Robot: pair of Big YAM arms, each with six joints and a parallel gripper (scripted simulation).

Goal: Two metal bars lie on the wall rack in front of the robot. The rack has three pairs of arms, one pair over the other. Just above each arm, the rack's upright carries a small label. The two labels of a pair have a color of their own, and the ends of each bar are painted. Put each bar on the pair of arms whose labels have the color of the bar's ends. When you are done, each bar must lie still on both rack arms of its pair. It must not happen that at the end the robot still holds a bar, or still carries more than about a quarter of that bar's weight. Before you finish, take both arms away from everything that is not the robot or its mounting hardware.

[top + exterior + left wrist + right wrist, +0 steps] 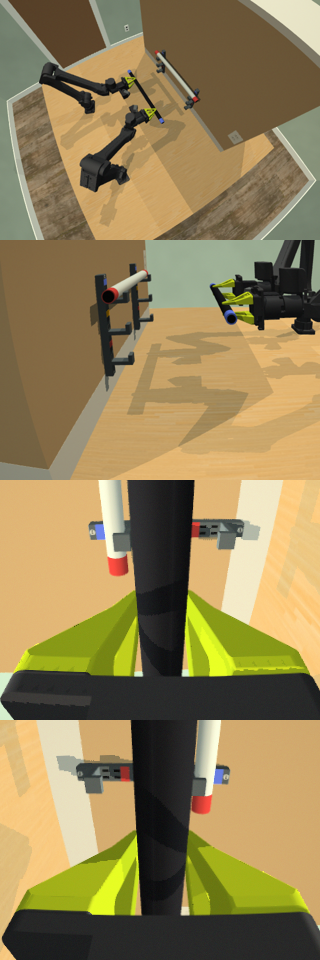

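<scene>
The black bar is 15 cm to the left of my right hand. From my right hand the other things lie so: grey baseboard: 30 cm ahead, 12 cm to the left, 17 cm below; then brown wall: 45 cm ahead, 13 cm to the left, 24 cm above.
Now: left hand 150 mm to the left of the black bar. From my left hand the other things lie so: grey baseboard 300 mm ahead, 180 mm to the right, 170 mm below; then brown wall 450 mm ahead, 240 mm above, 170 mm to the right.
</scene>
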